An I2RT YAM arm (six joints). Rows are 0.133 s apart.
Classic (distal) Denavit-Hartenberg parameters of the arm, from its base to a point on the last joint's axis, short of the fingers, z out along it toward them. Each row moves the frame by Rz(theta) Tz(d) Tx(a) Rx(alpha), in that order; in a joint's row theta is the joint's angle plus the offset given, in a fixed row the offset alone. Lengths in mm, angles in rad.
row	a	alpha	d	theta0
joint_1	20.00	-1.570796	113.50	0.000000
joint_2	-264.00	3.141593	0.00	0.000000
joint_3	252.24	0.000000	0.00	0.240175
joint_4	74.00	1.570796	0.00	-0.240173
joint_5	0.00	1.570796	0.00	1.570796
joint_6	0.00	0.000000	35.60	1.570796
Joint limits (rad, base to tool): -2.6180..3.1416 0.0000..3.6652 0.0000..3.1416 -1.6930..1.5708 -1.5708..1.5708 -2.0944..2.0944
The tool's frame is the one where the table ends.
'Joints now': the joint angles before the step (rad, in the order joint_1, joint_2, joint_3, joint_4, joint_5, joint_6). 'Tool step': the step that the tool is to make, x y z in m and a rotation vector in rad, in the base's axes. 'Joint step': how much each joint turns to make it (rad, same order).
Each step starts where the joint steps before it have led.
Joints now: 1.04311, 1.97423, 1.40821, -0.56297, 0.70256, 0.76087
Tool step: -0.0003, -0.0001, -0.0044, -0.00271, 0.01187, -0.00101
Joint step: 0.00000, 0.00752, -0.00477, 0.00005, -0.00763, 0.00610
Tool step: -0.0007, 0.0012, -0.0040, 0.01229, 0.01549, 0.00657
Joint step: 0.00163, 0.00630, -0.00599, 0.01214, -0.01985, 0.00472
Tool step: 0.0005, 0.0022, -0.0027, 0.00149, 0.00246, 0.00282
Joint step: 0.00143, 0.01089, 0.00472, 0.00628, -0.00319, -0.00009
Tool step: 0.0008, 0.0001, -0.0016, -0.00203, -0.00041, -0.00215
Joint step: -0.00147, 0.00451, -0.00001, 0.00293, 0.00153, 0.00007
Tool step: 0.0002, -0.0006, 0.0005, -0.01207, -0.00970, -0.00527
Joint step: -0.00013, 0.00001, 0.00162, -0.00613, 0.01528, -0.00165
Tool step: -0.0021, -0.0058, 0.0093, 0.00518, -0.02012, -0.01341
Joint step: -0.00148, -0.03541, -0.01558, -0.00918, 0.01841, 0.00614
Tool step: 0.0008, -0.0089, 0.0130, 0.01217, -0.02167, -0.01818
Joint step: -0.01214, -0.04582, -0.01505, -0.00934, 0.01385, 0.00012
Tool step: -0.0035, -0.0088, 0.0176, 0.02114, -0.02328, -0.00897
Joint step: -0.00320, -0.05998, -0.01434, -0.01645, 0.01069, 0.00139
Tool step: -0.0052, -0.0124, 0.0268, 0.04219, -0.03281, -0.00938
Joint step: -0.00470, -0.08566, -0.01031, -0.02323, 0.00766, 0.00144
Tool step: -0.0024, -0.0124, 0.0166, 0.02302, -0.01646, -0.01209
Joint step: -0.01208, -0.06156, -0.01250, -0.01992, 0.00162, -0.00133
